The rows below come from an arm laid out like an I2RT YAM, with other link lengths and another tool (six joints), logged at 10 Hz.
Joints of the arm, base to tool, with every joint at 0 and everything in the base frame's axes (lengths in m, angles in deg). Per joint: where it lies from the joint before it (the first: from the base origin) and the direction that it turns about. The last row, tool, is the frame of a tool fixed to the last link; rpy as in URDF.
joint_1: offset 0 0 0.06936 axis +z
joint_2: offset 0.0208 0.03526 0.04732 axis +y
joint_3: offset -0.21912 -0.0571 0 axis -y
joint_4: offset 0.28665 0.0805 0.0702 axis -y
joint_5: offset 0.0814 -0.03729 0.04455 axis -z
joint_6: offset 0.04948 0 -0.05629 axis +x
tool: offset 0.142 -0.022 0 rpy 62.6 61.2 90
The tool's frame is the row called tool.
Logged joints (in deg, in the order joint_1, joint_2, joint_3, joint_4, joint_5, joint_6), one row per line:
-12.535, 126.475, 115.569, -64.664, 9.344, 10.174
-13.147, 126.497, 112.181, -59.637, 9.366, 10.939
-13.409, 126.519, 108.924, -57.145, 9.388, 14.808
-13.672, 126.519, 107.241, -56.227, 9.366, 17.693
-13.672, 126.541, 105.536, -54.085, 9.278, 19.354
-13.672, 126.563, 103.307, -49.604, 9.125, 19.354
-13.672, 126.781, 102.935, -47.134, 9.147, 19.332
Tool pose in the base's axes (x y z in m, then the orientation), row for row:
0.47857, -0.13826, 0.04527, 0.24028, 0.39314, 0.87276, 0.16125
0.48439, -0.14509, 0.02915, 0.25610, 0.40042, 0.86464, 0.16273
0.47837, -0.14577, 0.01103, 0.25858, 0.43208, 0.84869, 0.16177
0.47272, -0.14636, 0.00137, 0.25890, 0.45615, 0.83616, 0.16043
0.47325, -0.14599, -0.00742, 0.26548, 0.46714, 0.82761, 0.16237
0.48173, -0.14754, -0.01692, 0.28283, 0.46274, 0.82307, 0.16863
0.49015, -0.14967, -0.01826, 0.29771, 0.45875, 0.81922, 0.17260
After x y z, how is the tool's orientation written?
As a quaternion, w x y z.
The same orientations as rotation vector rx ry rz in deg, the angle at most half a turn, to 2 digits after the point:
61.64, 136.84, 25.28
62.27, 134.46, 25.31
67.11, 131.81, 25.12
70.83, 129.84, 24.91
72.30, 128.08, 25.13
70.99, 126.26, 25.87
69.85, 124.74, 26.28

